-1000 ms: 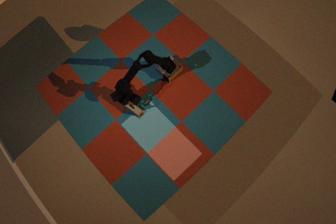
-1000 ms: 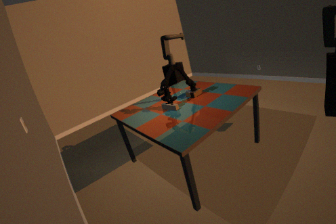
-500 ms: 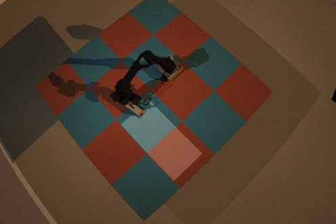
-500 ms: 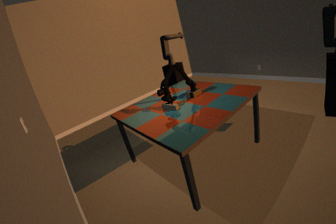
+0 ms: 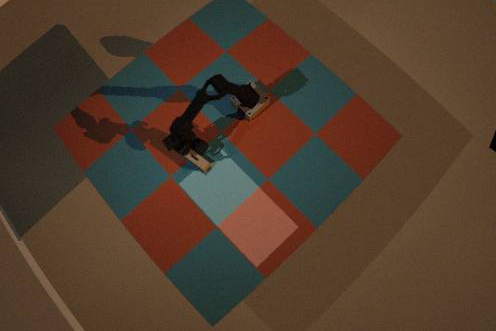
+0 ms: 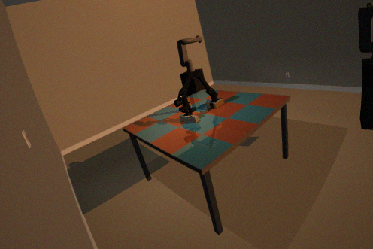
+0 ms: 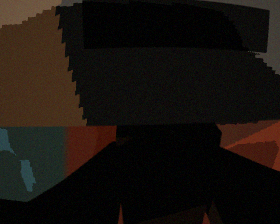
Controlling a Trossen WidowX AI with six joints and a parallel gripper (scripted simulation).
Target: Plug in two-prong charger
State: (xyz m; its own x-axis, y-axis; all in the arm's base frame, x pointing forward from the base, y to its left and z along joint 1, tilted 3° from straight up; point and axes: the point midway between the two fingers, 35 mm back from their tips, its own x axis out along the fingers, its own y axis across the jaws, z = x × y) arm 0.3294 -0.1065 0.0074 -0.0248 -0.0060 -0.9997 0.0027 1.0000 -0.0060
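My gripper tip is now 20 mm short of the two-prong charger and 10 mm below it.
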